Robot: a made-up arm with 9 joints.
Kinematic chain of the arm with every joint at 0, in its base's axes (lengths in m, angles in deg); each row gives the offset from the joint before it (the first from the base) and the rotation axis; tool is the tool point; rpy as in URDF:
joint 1: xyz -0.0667 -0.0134 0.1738 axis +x
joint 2: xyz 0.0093 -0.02 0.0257 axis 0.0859 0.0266 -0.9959
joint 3: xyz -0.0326 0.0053 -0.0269 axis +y
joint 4: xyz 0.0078 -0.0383 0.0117 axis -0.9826 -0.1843 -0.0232
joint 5: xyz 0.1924 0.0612 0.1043 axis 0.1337 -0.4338 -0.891
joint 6: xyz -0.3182 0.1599 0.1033 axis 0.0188 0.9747 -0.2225
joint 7: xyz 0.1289 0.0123 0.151 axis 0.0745 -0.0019 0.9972
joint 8: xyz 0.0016 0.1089 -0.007 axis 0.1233 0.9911 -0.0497
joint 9: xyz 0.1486 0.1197 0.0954 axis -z
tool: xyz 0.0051 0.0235 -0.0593 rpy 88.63 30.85 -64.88
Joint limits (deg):
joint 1: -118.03..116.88
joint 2: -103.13..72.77
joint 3: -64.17..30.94
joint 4: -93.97..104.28
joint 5: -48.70..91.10
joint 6: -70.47..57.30
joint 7: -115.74..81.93
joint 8: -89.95..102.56
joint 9: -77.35..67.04
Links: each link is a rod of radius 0.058 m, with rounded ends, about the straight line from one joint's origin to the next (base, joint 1, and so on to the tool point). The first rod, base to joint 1, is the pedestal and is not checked.
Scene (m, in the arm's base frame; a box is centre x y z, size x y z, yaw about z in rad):
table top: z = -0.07
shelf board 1: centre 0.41 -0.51 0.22 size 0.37 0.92 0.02 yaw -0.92
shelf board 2: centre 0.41 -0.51 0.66 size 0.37 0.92 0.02 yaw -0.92
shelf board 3: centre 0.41 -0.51 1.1 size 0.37 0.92 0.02 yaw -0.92
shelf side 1: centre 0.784 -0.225 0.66 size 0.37 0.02 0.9 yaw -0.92
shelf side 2: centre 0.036 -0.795 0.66 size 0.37 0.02 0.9 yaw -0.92
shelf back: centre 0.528 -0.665 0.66 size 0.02 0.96 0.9 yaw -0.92
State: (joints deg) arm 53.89 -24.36 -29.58 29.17 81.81 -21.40 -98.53 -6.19 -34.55
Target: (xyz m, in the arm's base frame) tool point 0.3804 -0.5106 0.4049
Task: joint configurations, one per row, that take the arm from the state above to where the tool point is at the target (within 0.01 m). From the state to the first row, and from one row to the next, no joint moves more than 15 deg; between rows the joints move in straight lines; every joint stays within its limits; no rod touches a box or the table.
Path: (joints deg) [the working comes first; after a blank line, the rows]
Joints at the target: 75.81 10.45 25.02 -10.86 88.77 -36.68 -54.91 -22.01 -34.50
Straight joint move there: touches shelf board 2.

1: 55.59 -19.90 -17.48 25.84 83.67 -17.35 -96.40 -5.63 -34.34
2: 57.29 -15.43 -5.37 22.51 85.53 -13.30 -94.26 -5.07 -34.13
3: 59.00 -10.97 6.73 19.18 87.38 -9.25 -92.13 -4.51 -33.92
4: 60.70 -6.50 18.84 15.85 89.24 -5.20 -89.99 -3.95 -33.72
5: 62.40 -2.04 30.94 12.52 91.10 -1.15 -87.86 -3.39 -33.51
6: 66.87 2.12 28.97 4.73 90.32 -12.99 -76.88 -9.59 -33.84
7: 71.34 6.28 26.99 -3.07 89.55 -24.83 -65.89 -15.80 -34.17
8: 75.81 10.45 25.02 -10.86 88.77 -36.68 -54.91 -22.01 -34.50

